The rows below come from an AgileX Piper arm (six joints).
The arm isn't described. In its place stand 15 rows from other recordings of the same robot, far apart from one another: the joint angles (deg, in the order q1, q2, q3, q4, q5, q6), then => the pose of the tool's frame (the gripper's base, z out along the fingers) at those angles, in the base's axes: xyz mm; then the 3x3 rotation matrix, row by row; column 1 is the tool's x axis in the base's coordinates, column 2 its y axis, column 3 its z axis.
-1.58, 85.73, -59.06, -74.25, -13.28, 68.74 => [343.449 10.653 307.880], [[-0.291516 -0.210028 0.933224], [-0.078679 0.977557 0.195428], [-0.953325 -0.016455 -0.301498]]
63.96, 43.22, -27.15, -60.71, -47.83, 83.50 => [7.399 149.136 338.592], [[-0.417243 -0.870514 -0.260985], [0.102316 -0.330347 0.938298], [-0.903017 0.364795 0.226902]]
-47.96, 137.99, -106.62, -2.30, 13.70, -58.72 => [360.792 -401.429 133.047], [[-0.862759 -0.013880 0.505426], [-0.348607 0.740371 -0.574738], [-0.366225 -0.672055 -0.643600]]
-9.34, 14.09, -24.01, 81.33, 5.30, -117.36 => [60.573 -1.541 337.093], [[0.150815 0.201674 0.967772], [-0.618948 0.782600 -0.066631], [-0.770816 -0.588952 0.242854]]
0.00, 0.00, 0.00, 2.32, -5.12, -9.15 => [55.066 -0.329 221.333], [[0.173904 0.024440 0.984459], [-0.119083 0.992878 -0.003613], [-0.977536 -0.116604 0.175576]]
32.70, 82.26, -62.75, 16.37, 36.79, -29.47 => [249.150 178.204 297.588], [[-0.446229 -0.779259 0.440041], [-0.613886 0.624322 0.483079], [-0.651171 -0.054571 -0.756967]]
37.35, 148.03, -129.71, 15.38, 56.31, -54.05 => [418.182 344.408 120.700], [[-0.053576 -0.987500 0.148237], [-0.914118 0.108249 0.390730], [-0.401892 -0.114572 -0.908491]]
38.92, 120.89, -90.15, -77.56, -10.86, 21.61 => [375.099 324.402 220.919], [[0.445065 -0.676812 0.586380], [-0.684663 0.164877 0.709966], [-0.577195 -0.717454 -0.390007]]
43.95, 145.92, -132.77, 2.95, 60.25, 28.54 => [386.224 377.969 150.950], [[-0.932211 -0.276011 0.234095], [-0.204751 0.935568 0.287731], [-0.298429 0.220294 -0.928661]]
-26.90, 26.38, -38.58, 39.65, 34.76, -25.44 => [86.709 -6.867 362.149], [[-0.151207 0.127528 0.980241], [0.236667 0.967473 -0.089360], [-0.959753 0.218479 -0.176470]]
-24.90, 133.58, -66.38, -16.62, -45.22, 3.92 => [410.213 -170.046 61.551], [[-0.313505 0.195837 0.929173], [-0.003853 0.978232 -0.207477], [-0.949579 -0.068625 -0.305927]]
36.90, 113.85, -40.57, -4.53, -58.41, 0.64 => [277.923 216.327 125.160], [[-0.118403 -0.655940 0.745468], [-0.126709 0.754593 0.643844], [-0.984848 -0.018225 -0.172460]]
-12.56, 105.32, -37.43, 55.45, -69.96, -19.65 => [280.482 -134.629 166.306], [[0.010146 0.894449 0.447055], [0.074674 0.445152 -0.892336], [-0.997156 0.042437 -0.062275]]
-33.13, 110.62, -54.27, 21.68, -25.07, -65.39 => [317.828 -224.437 149.601], [[-0.742232 0.179350 0.645697], [-0.358049 0.708335 -0.608327], [-0.566473 -0.682711 -0.461533]]
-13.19, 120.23, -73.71, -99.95, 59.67, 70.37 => [392.488 -171.445 177.483], [[-0.866492 0.419635 0.270368], [-0.135703 0.323203 -0.936549], [-0.480392 -0.848202 -0.223107]]
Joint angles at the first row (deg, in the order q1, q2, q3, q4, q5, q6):
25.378, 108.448, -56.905, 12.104, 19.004, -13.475
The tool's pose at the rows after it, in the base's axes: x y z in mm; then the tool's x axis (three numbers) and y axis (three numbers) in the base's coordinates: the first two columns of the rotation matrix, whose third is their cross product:
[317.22 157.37 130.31 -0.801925 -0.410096 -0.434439 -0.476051 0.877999 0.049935]
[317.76 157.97 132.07 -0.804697 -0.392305 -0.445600 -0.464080 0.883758 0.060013]
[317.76 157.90 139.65 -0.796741 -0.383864 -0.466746 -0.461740 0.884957 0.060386]
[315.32 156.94 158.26 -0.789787 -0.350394 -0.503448 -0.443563 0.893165 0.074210]
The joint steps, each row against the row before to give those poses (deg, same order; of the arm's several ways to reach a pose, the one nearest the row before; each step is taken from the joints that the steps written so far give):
0.002, -0.001, -0.116, 0.447, -0.678, 0.003
-0.001, -0.219, -0.001, 1.003, -0.493, -0.002
0.000, -1.205, 0.002, 0.002, -0.179, 0.228
-0.002, -3.155, 0.112, 0.001, 0.528, 1.602

